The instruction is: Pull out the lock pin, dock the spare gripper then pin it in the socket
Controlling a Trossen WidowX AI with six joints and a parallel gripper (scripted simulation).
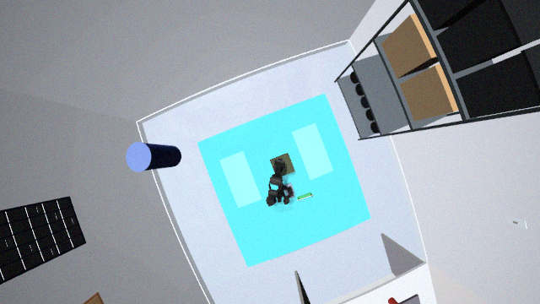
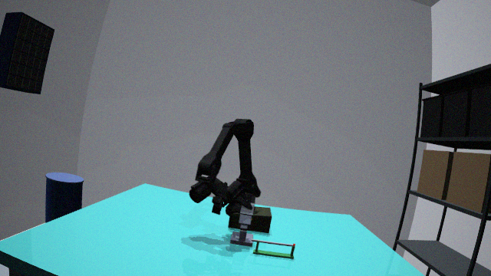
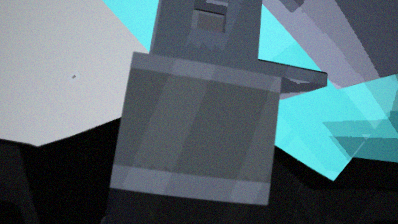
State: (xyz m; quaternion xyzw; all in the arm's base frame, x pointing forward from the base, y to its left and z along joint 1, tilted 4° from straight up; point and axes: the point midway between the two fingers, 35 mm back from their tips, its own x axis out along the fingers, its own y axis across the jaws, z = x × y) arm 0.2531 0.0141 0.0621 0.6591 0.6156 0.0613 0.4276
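My gripper tip is now 2 cm to the left of the spare gripper. Round my gripper tip: green stand: 10 cm ahead, 11 cm to the left, 9 cm below; then grey mount: 2 cm ahead, 1 cm to the right, 6 cm below.
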